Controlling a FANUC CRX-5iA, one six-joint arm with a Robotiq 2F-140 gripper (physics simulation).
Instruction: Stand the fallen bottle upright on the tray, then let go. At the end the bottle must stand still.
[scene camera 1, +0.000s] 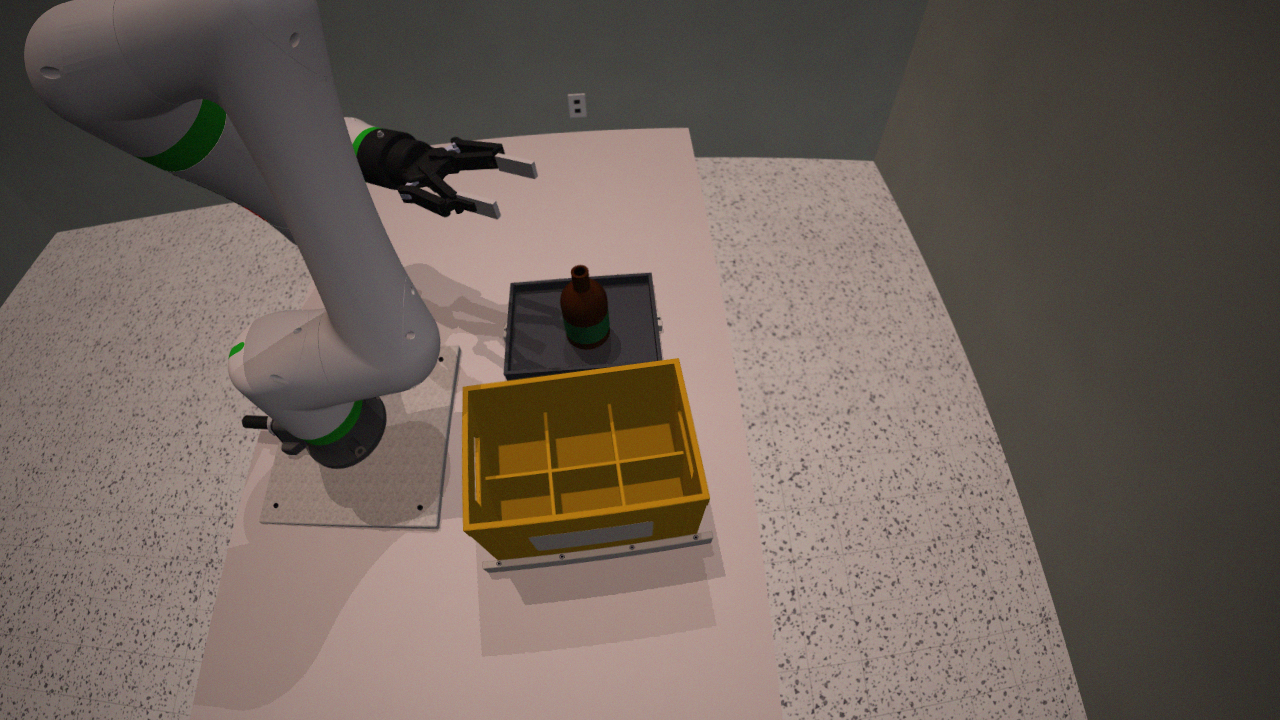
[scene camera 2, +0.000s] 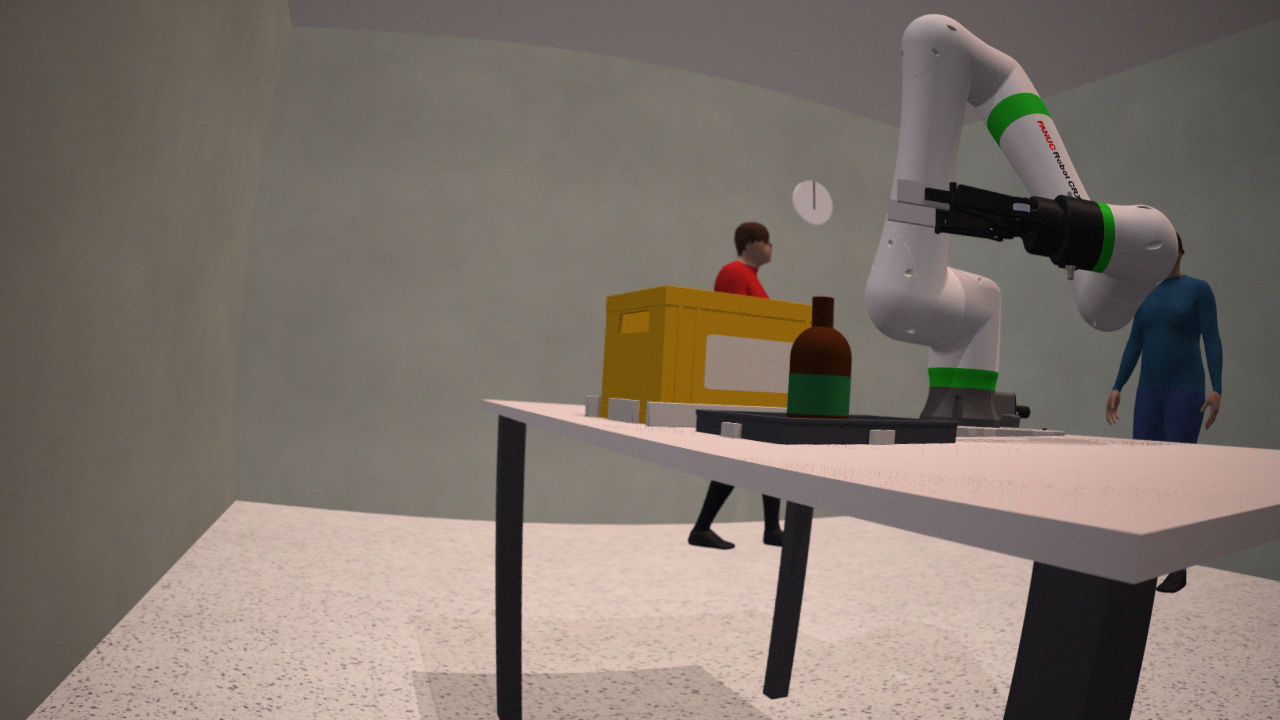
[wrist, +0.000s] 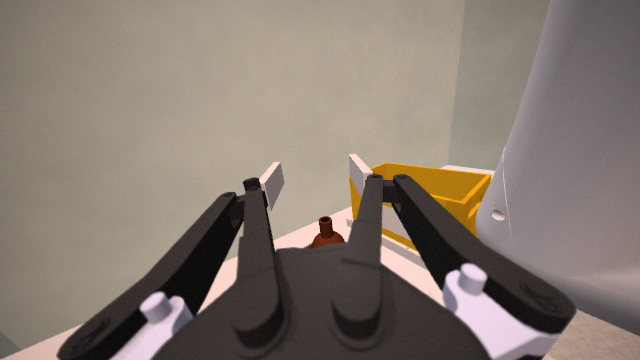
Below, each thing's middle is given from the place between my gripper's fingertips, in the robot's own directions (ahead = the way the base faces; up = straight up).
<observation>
The dark grey tray (scene camera 1: 536, 345) is 270 mm below my hand, 70 mm ahead of it and 30 mm to the right of it.
</observation>
